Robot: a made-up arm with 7 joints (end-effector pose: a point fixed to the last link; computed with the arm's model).
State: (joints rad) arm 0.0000 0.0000 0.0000 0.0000 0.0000 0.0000 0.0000
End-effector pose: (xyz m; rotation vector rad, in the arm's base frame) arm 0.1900 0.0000 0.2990 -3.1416 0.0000 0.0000
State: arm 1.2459 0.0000 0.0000 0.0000 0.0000 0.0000 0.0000
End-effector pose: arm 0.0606 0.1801 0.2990 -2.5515 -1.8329 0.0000
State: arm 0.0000 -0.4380 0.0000 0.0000 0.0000 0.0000 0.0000
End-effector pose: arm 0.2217 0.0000 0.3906 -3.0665 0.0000 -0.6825
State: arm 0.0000 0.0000 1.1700 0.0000 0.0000 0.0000 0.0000
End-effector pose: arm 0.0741 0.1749 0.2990 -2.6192 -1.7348 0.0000
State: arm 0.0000 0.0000 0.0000 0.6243 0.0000 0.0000 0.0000
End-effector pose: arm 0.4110 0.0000 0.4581 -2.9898 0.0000 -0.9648
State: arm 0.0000 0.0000 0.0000 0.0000 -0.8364 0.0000 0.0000
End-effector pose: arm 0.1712 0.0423 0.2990 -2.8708 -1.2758 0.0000
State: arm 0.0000 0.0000 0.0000 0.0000 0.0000 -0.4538 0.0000
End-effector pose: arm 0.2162 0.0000 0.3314 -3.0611 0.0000 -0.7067
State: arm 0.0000 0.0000 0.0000 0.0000 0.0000 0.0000 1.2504
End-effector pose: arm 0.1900 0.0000 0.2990 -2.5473 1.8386 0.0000
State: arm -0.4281 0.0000 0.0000 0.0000 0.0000 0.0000 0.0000
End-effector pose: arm 0.1729 -0.0789 0.2990 -3.0699 0.6673 0.0000
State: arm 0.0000 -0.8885 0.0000 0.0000 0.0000 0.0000 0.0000
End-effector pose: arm 0.2106 0.0000 0.4897 -2.8366 0.0000 -1.3502
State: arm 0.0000 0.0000 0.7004 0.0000 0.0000 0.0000 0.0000
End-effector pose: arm 0.1453 0.1225 0.2990 -2.9509 -1.0778 0.0000
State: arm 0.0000 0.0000 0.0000 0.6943 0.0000 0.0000 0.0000
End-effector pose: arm 0.4285 0.0000 0.4837 -2.9542 0.0000 -1.0688
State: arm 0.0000 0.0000 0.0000 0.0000 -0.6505 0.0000 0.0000
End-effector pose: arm 0.1784 0.0345 0.2990 -2.9769 -1.0039 0.0000
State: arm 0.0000 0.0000 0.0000 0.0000 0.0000 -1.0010 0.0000
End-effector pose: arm 0.2252 0.0000 0.3806 -2.7562 0.0000 -1.5075
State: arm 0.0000 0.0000 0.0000 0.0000 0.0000 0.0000 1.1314
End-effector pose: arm 0.1900 0.0000 0.2990 -2.6522 1.6839 0.0000
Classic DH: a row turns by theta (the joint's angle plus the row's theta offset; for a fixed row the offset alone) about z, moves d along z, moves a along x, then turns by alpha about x. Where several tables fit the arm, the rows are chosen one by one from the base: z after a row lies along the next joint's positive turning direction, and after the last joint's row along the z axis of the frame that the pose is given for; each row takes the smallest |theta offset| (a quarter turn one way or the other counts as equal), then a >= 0, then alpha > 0; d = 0 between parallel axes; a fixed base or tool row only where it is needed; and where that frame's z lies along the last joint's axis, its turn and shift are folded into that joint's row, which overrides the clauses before.
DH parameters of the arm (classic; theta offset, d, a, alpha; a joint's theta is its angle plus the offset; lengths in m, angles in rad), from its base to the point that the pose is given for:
joint 1: 0 0.416 0 -1.5708
joint 2: 0 0 0 1.5708
joint 3: 0 0.305 0.054 1.5708
joint 4: 0 0 0.079 1.5708
joint 5: 0 0.349 0 1.5708
joint 6: 0 0 0.057 -1.5708
joint 7: 0 0.073 0 0

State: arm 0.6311 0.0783 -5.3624 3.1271 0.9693 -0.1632 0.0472
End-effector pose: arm 0.1004 -0.0255 1.1315 -0.0229 0.2006 -0.5779
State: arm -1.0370 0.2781 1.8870 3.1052 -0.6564 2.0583 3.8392
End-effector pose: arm 0.1747 -0.1485 1.0511 0.7115 2.1496 0.7480
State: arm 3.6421 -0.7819 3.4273 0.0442 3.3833 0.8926 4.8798
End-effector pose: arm 0.0031 0.0517 0.2064 -2.4499 1.7064 -0.0457
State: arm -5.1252 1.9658 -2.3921 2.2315 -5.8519 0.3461 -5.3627
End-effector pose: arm 0.4827 0.5562 0.3970 1.2035 0.7878 2.0806
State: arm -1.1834 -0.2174 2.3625 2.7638 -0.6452 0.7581 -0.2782
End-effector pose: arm 0.0026 0.2823 1.1180 -1.2145 -1.1900 -2.6105
